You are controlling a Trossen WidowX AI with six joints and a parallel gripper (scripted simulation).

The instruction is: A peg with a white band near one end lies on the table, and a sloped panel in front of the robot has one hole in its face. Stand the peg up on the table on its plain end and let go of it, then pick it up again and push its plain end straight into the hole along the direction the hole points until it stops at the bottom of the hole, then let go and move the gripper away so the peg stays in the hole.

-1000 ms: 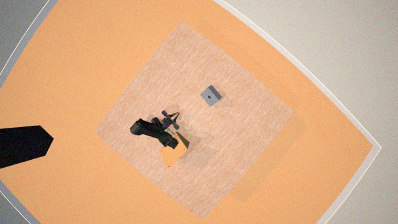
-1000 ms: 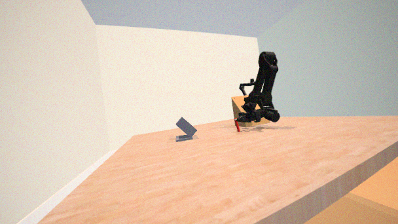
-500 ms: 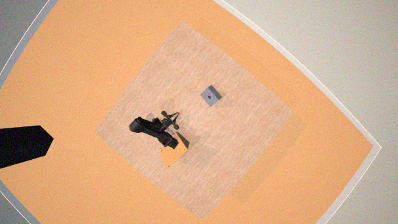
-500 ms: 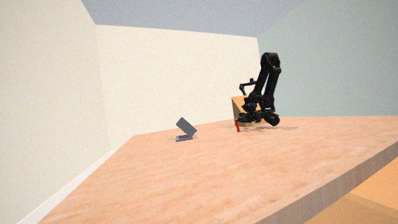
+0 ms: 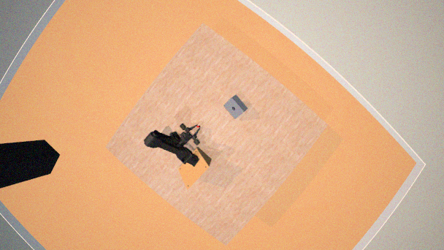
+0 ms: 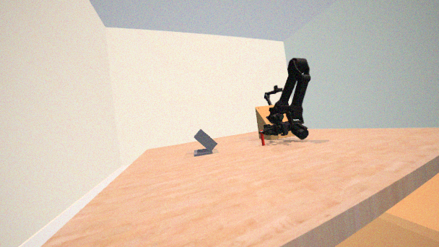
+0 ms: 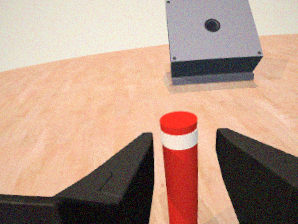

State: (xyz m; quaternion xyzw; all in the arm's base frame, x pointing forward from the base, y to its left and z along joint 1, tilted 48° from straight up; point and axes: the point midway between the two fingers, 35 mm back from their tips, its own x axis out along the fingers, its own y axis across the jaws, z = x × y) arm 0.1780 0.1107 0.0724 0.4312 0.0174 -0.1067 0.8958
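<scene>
Right now my gripper tip is 1 cm above the peg. From my gripper tip the other things lie so: grey sloped panel 27 cm ahead, 13 cm to the right.
</scene>
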